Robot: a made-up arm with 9 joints.
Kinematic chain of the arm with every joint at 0, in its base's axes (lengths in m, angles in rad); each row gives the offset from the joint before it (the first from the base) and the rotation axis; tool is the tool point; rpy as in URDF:
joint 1: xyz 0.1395 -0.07 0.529 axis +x
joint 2: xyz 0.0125 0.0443 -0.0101 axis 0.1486 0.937 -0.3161
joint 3: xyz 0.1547 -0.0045 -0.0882 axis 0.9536 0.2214 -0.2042
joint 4: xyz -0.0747 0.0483 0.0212 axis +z
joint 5: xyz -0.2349 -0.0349 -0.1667 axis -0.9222 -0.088 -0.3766
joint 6: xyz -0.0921 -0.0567 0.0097 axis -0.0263 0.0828 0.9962
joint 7: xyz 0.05 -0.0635 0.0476 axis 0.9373 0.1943 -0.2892
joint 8: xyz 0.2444 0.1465 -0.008 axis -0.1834 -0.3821 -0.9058
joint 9: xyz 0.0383 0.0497 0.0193 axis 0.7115 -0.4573 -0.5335
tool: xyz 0.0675 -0.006 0.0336 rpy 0 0 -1.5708
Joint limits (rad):
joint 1: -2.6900..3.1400
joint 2: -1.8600..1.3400
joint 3: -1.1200..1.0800
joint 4: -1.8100..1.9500
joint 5: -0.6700..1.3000
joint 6: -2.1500..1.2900
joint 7: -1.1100..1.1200
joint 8: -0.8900..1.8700
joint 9: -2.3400..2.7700
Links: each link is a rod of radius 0.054 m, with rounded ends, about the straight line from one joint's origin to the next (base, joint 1, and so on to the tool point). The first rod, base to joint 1, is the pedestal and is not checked.
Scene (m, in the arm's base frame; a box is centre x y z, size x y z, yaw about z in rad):
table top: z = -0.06
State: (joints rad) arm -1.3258 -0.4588 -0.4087 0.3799 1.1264 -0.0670 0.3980 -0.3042 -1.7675
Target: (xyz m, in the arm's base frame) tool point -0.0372 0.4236 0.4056
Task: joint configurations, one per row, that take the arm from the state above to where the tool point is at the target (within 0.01 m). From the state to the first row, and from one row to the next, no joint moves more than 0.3 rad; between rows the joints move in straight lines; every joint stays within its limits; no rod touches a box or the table.
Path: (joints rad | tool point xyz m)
1: -1.0652 -0.3343 -0.2223 0.3229 1.0169 0.1785 0.3734 -0.3177 -1.7357 | 0.3448 -0.2345 0.3111
2: -0.8045 -0.2098 -0.0359 0.2660 0.9075 0.4241 0.3488 -0.3312 -1.7039 | 0.2637 -0.1795 0.1584
3: -0.5439 -0.0853 0.1505 0.2090 0.7980 0.6696 0.3242 -0.3447 -1.6721 | 0.1480 0.0085 0.0757
4: -0.2833 0.0392 0.3368 0.1521 0.6886 0.9151 0.2995 -0.3583 -1.6404 | 0.0366 0.2529 0.1558
5: -0.0227 0.1638 0.5232 0.0951 0.5791 1.1607 0.2749 -0.3718 -1.6086 | -0.0372 0.4236 0.4056

